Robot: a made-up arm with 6 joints. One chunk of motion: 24 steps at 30 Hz.
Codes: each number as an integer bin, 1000 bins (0 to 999) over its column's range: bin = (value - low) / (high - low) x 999, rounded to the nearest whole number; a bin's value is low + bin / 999 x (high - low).
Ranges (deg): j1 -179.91..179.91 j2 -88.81..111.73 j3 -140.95..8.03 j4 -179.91..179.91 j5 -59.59..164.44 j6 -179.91..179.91
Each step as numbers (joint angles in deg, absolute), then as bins.
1 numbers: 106.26 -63.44 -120.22 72.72 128.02 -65.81
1 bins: 795 126 139 701 837 317
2 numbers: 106.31 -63.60 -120.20 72.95 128.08 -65.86
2 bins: 795 126 139 702 837 317
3 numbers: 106.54 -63.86 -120.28 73.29 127.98 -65.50
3 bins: 795 124 139 703 836 318
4 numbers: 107.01 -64.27 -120.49 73.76 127.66 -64.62
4 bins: 797 122 137 704 835 320
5 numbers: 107.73 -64.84 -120.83 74.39 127.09 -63.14
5 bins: 799 119 135 706 832 324
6 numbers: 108.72 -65.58 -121.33 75.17 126.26 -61.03
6 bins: 801 116 132 708 829 330
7 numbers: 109.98 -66.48 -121.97 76.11 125.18 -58.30
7 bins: 805 111 127 711 824 338
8 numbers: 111.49 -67.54 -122.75 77.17 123.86 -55.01
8 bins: 809 106 122 714 818 347
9 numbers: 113.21 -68.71 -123.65 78.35 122.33 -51.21
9 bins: 814 100 116 717 811 357
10 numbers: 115.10 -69.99 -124.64 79.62 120.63 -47.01
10 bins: 819 94 109 721 804 369
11 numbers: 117.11 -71.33 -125.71 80.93 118.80 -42.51
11 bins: 825 87 102 724 795 381
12 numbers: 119.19 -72.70 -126.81 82.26 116.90 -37.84
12 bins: 830 80 95 728 787 394
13 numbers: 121.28 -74.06 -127.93 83.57 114.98 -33.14
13 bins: 836 73 87 732 778 407
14 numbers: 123.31 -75.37 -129.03 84.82 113.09 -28.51
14 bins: 842 67 80 735 770 420
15 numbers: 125.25 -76.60 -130.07 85.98 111.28 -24.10
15 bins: 847 61 73 738 762 433
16 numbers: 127.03 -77.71 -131.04 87.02 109.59 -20.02
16 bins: 852 55 66 741 754 444
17 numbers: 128.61 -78.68 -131.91 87.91 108.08 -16.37
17 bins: 857 50 61 744 748 454
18 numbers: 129.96 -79.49 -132.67 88.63 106.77 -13.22
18 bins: 860 46 56 746 742 463
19 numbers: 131.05 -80.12 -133.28 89.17 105.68 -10.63
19 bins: 863 43 51 747 737 470
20 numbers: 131.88 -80.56 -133.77 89.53 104.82 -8.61
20 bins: 866 41 48 748 733 476
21 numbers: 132.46 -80.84 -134.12 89.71 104.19 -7.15
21 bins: 867 40 46 749 730 480
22 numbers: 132.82 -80.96 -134.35 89.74 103.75 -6.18
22 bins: 868 39 44 749 728 482
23 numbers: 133.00 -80.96 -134.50 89.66 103.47 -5.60
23 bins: 869 39 43 748 727 484
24 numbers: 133.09 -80.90 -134.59 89.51 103.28 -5.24
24 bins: 869 39 43 748 726 485
